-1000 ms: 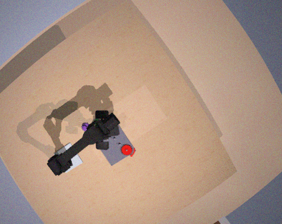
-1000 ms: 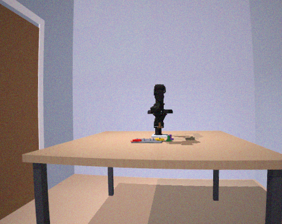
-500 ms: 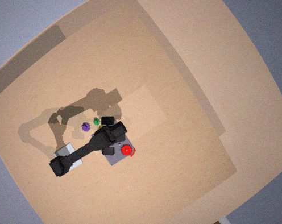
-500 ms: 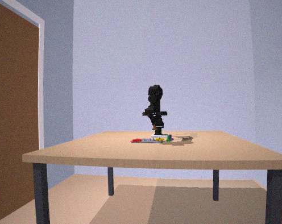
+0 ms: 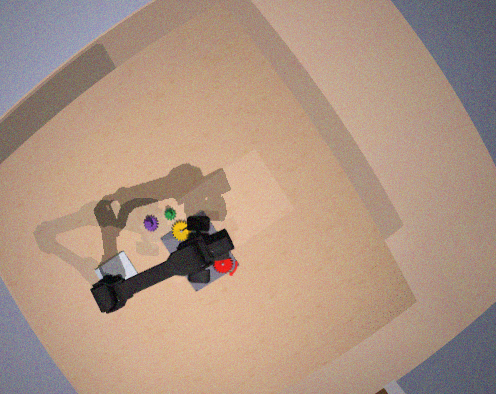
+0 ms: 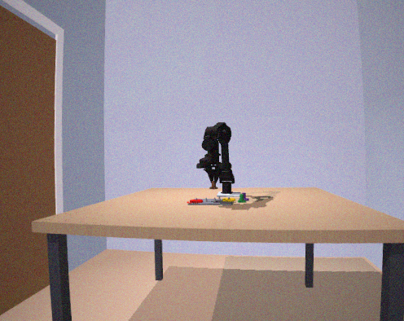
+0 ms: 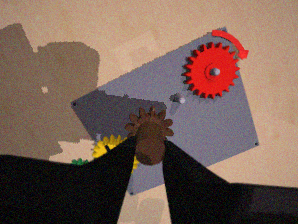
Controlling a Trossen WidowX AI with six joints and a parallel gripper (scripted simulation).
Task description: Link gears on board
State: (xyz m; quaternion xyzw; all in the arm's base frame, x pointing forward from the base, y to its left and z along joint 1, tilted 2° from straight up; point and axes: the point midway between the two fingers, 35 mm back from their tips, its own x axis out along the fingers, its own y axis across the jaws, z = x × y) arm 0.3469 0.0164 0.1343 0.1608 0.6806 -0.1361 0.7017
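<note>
My gripper tip is now 20 mm short of the red gear, 80 mm to the left of it and 90 mm above it. Also, from my gripper tip: red arrow: 50 mm ahead, 110 mm to the right, 90 mm below; then brown gear: 10 mm below; then yellow gear: 50 mm behind, 60 mm to the left, 90 mm below.
</note>
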